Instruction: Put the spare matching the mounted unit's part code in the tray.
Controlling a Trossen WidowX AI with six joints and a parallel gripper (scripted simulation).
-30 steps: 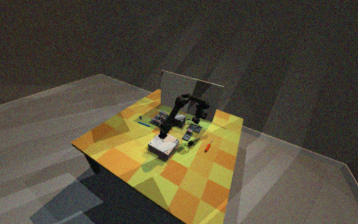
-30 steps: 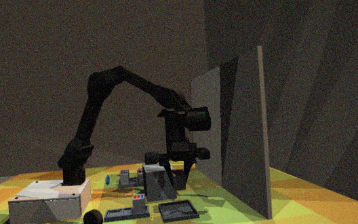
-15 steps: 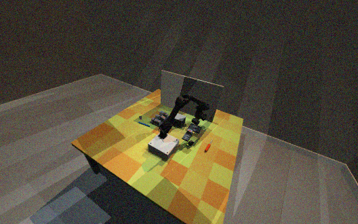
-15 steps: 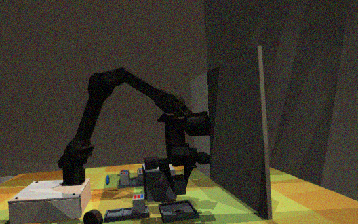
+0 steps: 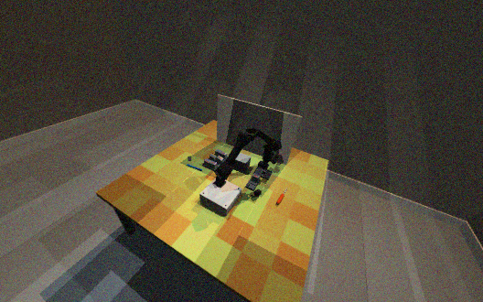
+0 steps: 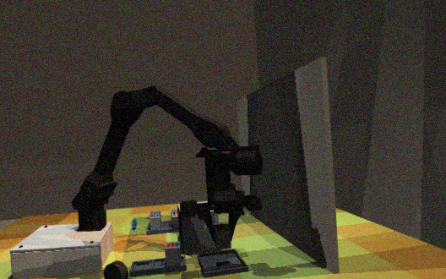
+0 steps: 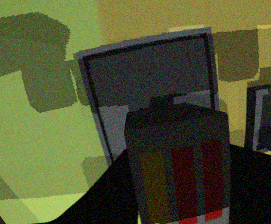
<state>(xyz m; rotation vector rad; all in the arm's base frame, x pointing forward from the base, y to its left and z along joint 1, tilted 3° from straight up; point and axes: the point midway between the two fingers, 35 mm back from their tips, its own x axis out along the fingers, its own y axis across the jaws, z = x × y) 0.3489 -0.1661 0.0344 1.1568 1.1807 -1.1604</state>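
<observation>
Right now my gripper tip is 5 cm above the dark flat tray and 1 cm past it. From my gripper tip the other things lie so: dark rack (15 cm behind, 4 cm below, 1 cm to the left); then grey spare (3 cm above); then grey mounted unit (21 cm to the left, 6 cm behind).
</observation>
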